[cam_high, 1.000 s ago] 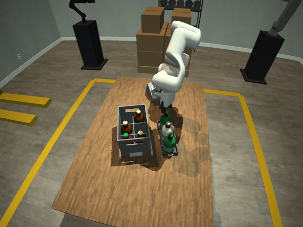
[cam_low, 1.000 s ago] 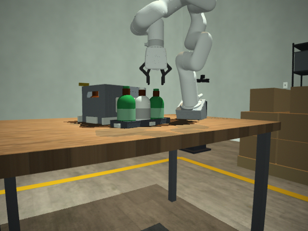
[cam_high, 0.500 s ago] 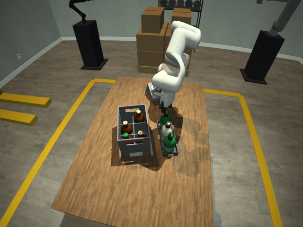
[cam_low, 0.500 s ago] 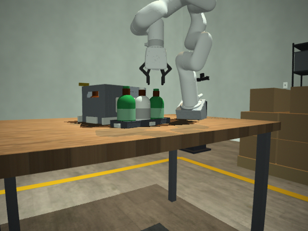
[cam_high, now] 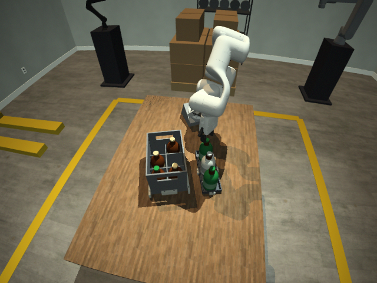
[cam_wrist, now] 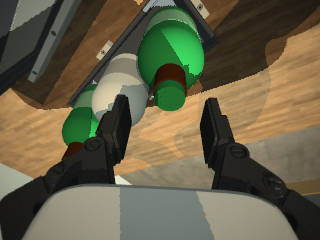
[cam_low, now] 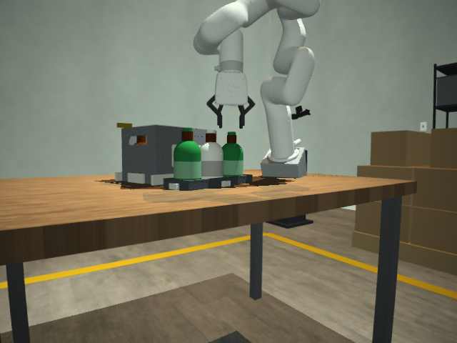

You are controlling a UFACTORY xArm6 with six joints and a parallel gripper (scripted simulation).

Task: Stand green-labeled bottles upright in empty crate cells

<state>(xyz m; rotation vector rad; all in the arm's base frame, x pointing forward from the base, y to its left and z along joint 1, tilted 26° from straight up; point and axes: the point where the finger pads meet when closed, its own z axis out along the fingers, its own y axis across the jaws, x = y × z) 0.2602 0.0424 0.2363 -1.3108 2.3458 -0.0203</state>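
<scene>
Right now the white-labeled bottle is 9 cm ahead of my hand, 2 cm to the left of it and 10 cm below it. Round my hand: tray: 8 cm ahead, 2 cm to the left, 18 cm below; grey crate: 12 cm ahead, 19 cm to the right, 11 cm below.
</scene>
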